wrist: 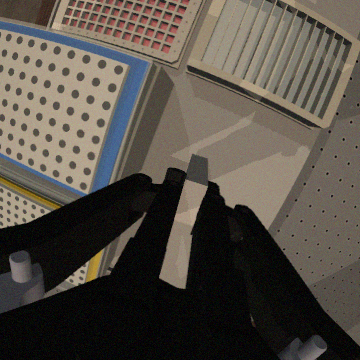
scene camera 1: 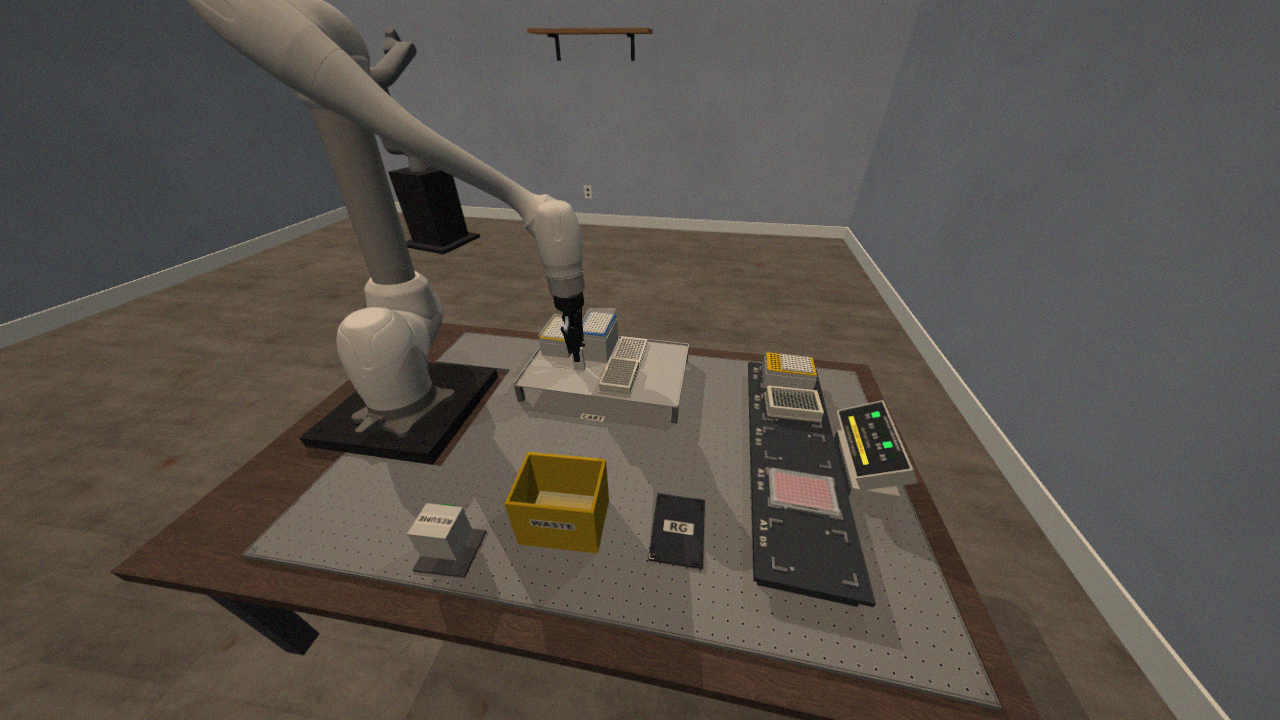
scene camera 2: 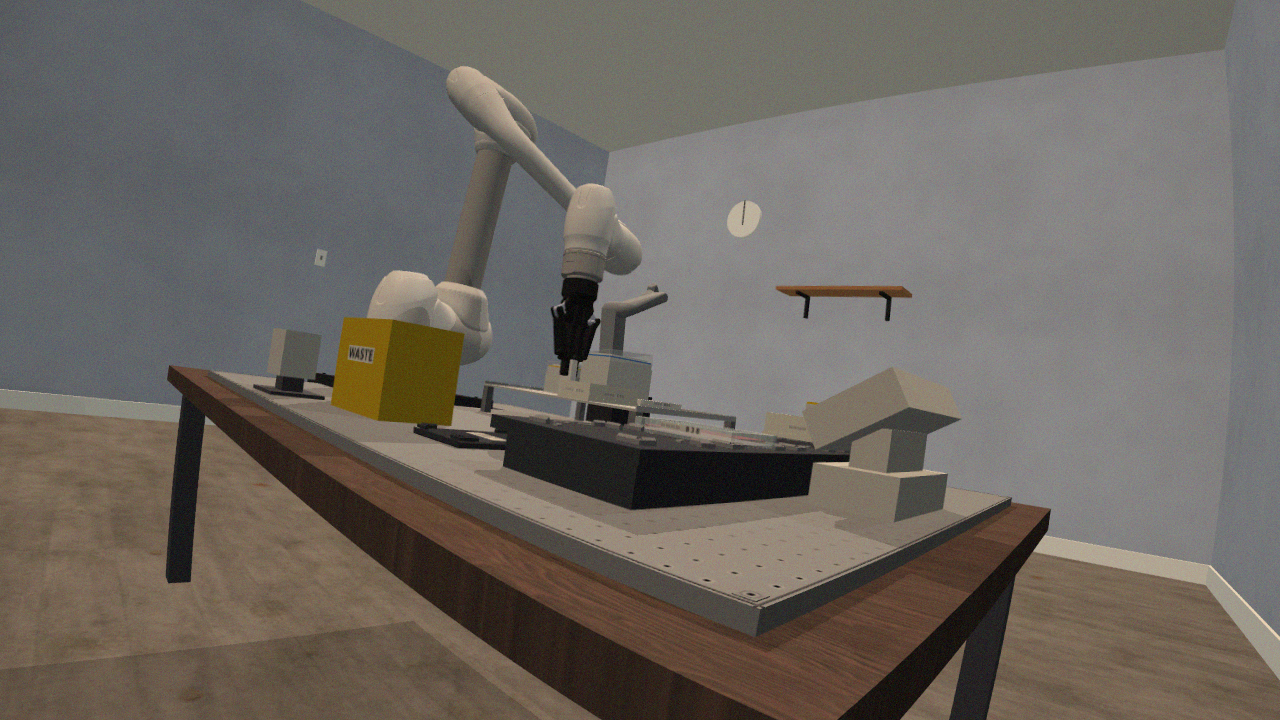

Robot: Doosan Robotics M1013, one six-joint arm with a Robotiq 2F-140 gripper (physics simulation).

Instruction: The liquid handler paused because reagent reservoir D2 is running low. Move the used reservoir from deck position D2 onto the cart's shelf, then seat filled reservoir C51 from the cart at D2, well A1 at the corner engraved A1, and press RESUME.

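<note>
A pale-rimmed reservoir with dark cells sits at D2 on the black deck. On the white cart stand a slotted, pale-framed reservoir and a grid-topped piece with red cells. The number C51 is not readable. My gripper is shut and empty, pointing down, low over the cart beside the blue-rimmed tip box. The RESUME button stands at the front left.
A yellow-rimmed tip box is left of the blue one. The yellow WASTE bin and RG pad lie in front. The deck also holds an orange-and-white tip rack and pink plate, beside the tilted display.
</note>
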